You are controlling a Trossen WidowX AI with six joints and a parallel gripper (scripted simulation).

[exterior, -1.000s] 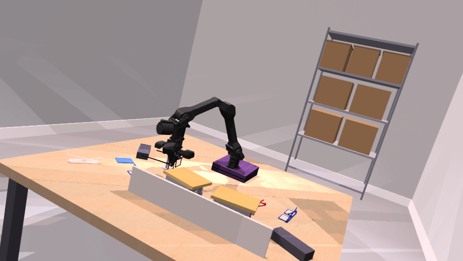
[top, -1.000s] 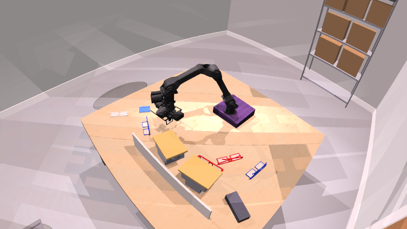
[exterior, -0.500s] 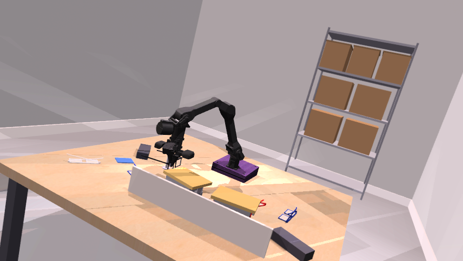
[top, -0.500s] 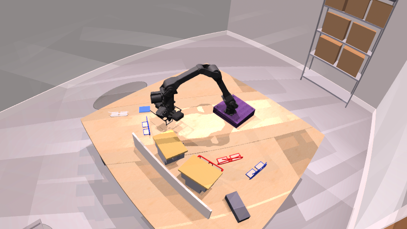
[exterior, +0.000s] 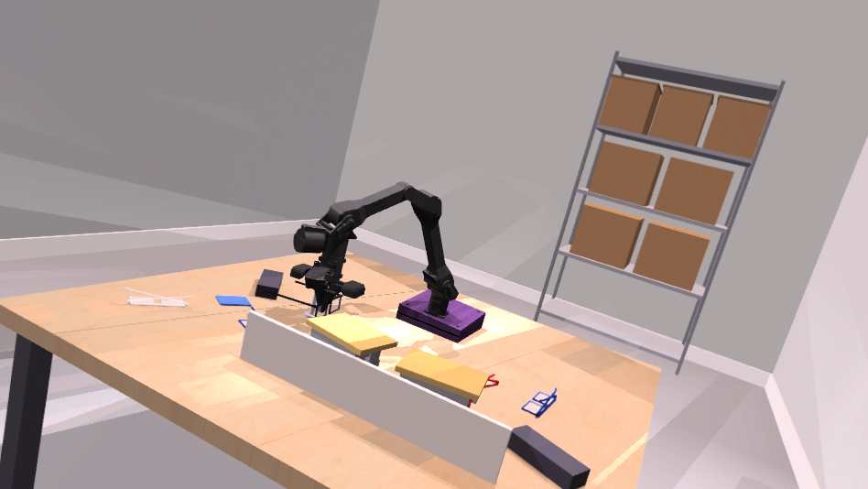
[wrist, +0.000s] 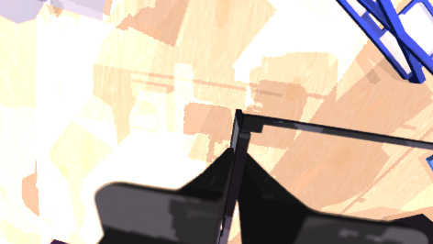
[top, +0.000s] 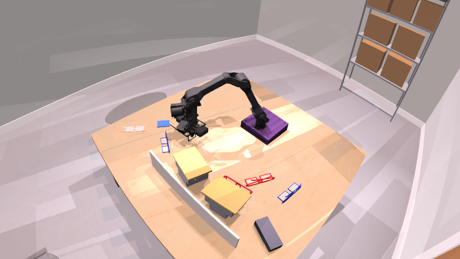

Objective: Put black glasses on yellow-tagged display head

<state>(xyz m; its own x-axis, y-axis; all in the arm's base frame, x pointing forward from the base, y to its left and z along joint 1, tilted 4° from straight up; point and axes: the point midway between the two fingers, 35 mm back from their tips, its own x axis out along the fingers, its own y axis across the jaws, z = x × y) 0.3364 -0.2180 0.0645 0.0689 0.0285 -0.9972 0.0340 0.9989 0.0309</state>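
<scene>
Right now my gripper tip is 10 cm past the post, 7 cm to the left of it and 3 cm above it. Round my gripper tip: blue card 1 cm behind, 25 cm to the right, 6 cm below; then wall panel 30 cm ahead, 25 cm to the left.
</scene>
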